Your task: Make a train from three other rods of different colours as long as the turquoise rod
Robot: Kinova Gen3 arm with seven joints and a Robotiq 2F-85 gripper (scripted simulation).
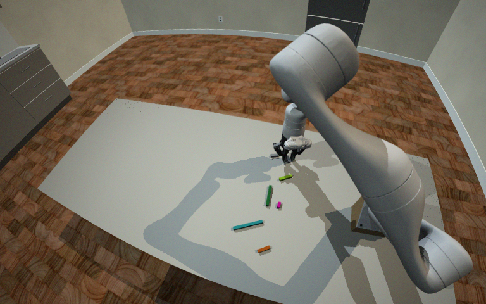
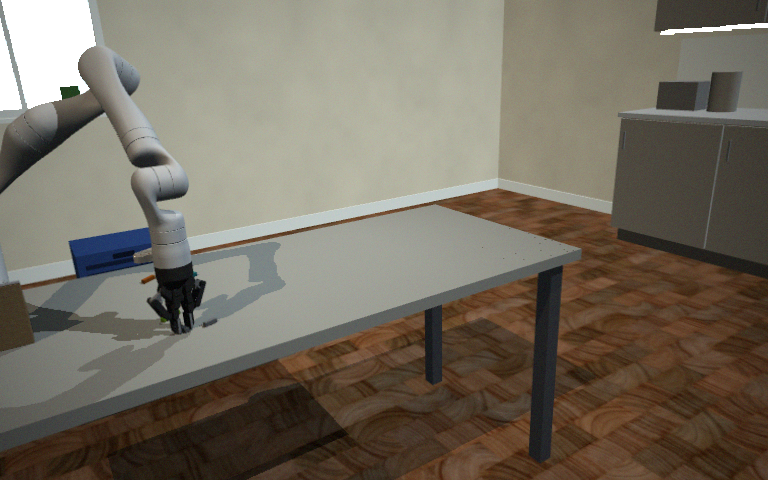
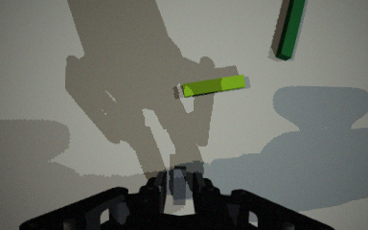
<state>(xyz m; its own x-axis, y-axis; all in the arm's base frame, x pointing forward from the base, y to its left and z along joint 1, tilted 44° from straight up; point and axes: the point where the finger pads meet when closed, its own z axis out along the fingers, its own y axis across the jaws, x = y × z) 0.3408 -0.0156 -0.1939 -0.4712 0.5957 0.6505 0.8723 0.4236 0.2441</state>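
My gripper is now 30 mm past the magenta rod, 200 mm to the right of it and 10 mm above it. From my hand the other things lie so: turquoise rod (40 mm ahead, 310 mm to the left, 10 mm below); lime rod (20 mm behind, 90 mm to the left, 10 mm below); green rod (20 mm ahead, 180 mm to the left, 10 mm below).
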